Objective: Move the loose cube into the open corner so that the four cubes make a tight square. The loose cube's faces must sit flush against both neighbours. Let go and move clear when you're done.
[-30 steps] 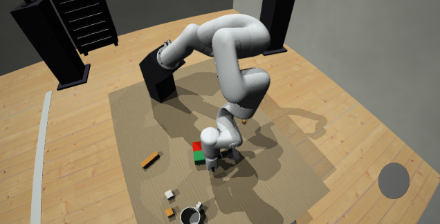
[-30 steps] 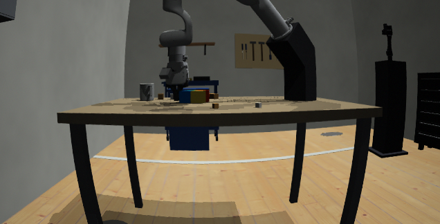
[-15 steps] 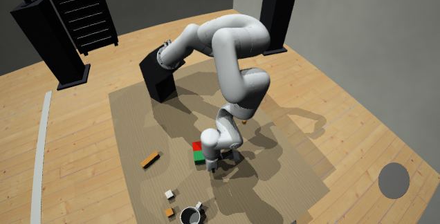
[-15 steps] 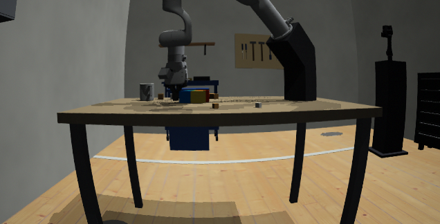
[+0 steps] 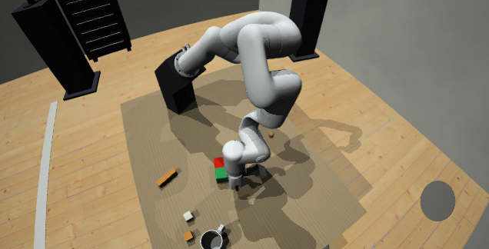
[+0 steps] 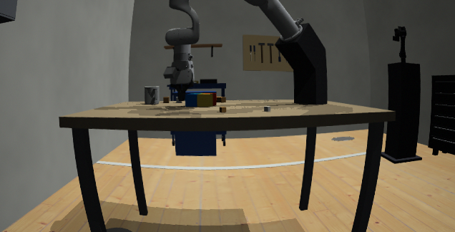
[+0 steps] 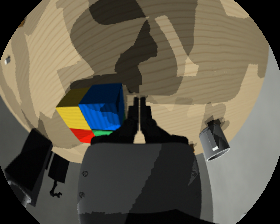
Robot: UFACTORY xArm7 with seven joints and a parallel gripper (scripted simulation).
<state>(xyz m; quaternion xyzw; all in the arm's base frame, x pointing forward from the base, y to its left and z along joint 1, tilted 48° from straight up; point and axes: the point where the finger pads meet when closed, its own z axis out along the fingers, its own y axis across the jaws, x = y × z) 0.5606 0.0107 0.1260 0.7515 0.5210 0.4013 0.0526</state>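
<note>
My hand is 100 mm past the yellow cube, 20 mm to the right of it and 20 mm above it. Also, from my hand: green cube 60 mm behind, 40 mm to the right, 20 mm below; then red cube 110 mm behind, 40 mm to the right, 20 mm below; then small orange cube 150 mm ahead, 250 mm to the right, 30 mm below.
</note>
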